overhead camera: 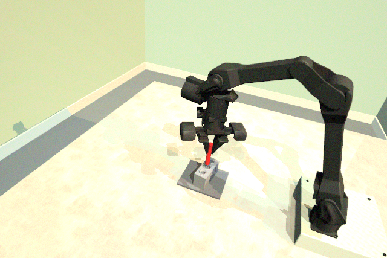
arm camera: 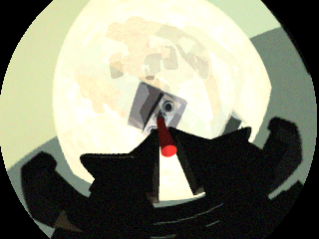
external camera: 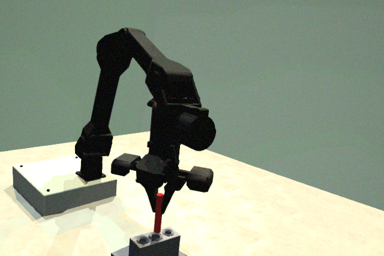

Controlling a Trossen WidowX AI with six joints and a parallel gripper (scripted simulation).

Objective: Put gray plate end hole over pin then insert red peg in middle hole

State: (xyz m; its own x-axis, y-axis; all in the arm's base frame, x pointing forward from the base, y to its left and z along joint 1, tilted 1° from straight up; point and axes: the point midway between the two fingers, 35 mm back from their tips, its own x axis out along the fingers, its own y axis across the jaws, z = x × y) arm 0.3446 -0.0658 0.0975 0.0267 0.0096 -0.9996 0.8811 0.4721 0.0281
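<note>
Now: gripper tip 70 mm above the gray plate. The rest, counted from my gripper tip: red peg (right at my gripper tip); dark base (20 mm to the left, 100 mm below).
</note>
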